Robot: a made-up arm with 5 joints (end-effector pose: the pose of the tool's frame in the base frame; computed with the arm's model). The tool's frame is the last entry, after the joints.
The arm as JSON. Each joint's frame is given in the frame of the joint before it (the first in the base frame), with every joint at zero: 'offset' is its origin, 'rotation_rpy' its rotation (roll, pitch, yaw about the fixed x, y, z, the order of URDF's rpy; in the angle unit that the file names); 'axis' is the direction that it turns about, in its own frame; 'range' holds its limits. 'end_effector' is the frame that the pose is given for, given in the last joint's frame.
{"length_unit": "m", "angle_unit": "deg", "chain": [
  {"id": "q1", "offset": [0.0, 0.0, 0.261], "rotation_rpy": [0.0, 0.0, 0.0], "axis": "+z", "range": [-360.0, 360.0]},
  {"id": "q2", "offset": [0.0, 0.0, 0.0], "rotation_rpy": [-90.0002, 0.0, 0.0], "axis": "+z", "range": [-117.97, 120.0]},
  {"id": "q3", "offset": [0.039, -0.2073, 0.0], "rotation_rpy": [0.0, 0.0, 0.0], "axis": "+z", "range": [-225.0, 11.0]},
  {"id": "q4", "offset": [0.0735, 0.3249, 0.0], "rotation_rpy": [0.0, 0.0, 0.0], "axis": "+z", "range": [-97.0, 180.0]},
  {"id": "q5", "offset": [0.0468, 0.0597, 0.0], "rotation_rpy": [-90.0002, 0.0, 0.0], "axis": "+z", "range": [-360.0, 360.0]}
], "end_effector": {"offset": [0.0, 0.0, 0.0], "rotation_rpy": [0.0, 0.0, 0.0]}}
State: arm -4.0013 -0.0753 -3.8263 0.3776 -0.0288
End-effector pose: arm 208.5 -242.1 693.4 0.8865 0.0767 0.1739 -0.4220
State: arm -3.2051 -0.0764 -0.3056 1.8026 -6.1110
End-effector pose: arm -160.0 10.2 141.4 0.6511 0.0891 0.7529 0.0354
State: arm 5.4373 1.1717 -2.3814 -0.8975 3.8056
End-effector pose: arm 373.6 -421.8 330.3 0.8656 0.3388 0.3601 -0.0789
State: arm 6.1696 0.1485 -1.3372 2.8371 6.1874
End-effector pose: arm 332.8 -38.0 365.3 0.0767 -0.6791 0.0060 0.7300
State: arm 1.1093 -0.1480 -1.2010 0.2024 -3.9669
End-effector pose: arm 184.7 371.4 490.1 0.5369 -0.6917 0.4768 0.0768
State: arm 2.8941 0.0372 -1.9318 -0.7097 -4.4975
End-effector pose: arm -311.9 78.8 715.0 0.6928 -0.2257 -0.1397 0.6705
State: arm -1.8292 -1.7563 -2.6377 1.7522 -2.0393
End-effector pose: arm 141.8 536.6 367.8 0.9056 0.2459 0.0259 -0.3445
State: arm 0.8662 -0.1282 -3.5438 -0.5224 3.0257
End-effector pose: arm -188.2 -221.4 703.6 0.8045 0.2369 -0.4431 0.3168
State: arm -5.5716 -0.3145 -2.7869 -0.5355 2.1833
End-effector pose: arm -118.9 -102.5 828.1 0.9621 0.1817 -0.1645 -0.1193
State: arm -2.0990 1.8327 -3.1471 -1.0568 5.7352
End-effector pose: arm -267.6 -458.7 233.8 0.8985 0.2683 -0.2630 0.2269
